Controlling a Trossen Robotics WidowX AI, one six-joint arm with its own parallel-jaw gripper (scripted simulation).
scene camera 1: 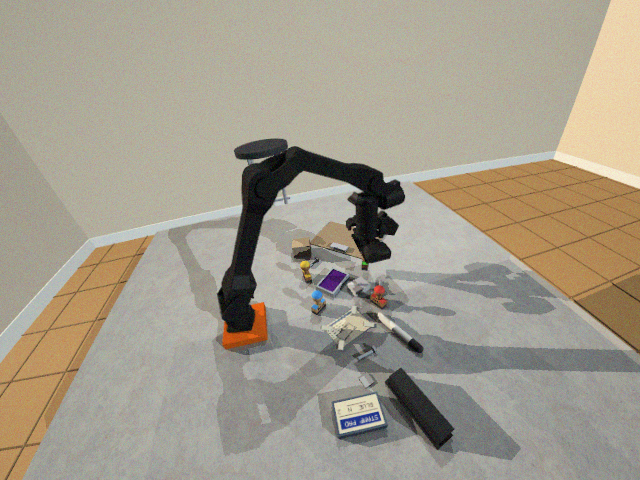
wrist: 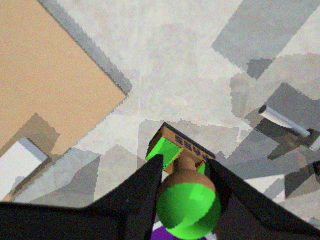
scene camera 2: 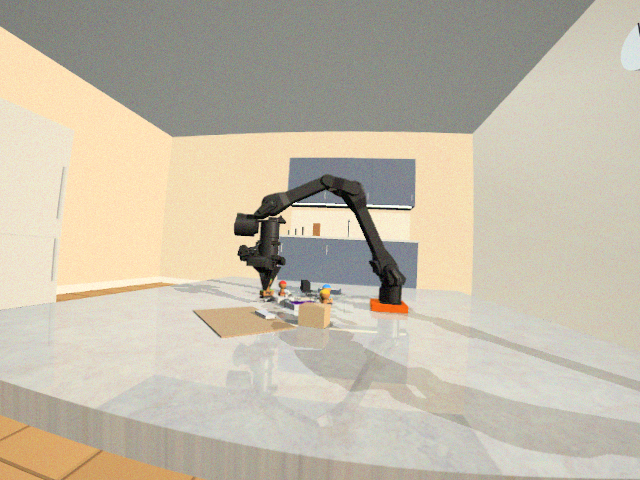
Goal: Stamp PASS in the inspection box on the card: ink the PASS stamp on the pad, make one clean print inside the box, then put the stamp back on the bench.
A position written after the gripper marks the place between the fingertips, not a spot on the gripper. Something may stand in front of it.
In view: the gripper [scene camera 1: 366, 260], a green-knobbed stamp [wrist: 186, 196], a small cardboard box [scene camera 2: 315, 315], a cardboard sheet [scene camera 2: 227, 322], a black block [scene camera 1: 434, 425] and a cream card [scene camera 1: 352, 324].
The cardboard sheet is seen too in scene camera 1 [scene camera 1: 334, 236] and in the wrist view [wrist: 60, 92]. The gripper is seen too in the wrist view [wrist: 183, 163] and in scene camera 2 [scene camera 2: 266, 290]. The wrist view does not show the small cardboard box: it is out of frame. The wrist view misses the black block: it is out of frame.
